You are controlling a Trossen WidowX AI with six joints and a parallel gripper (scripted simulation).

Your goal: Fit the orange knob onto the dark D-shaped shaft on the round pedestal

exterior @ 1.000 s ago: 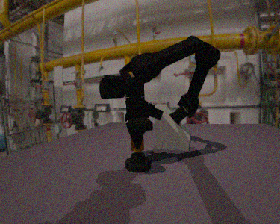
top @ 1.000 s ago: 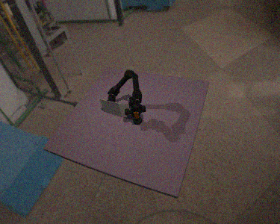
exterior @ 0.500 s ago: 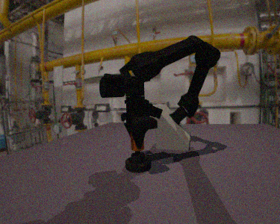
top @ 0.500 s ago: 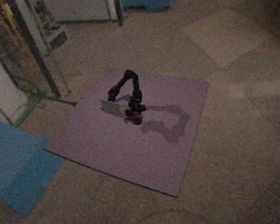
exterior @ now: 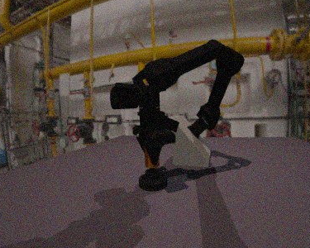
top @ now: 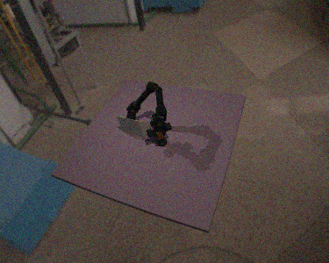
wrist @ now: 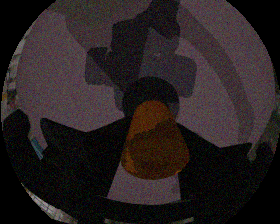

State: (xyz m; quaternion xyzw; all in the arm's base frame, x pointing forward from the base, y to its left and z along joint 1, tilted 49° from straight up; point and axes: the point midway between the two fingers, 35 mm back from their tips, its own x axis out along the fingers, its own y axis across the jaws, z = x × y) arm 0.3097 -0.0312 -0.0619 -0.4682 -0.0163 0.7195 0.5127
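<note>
The orange knob is 20 mm above my gripper tip. Also, from my gripper tip: pedestal (40 mm below).
</note>
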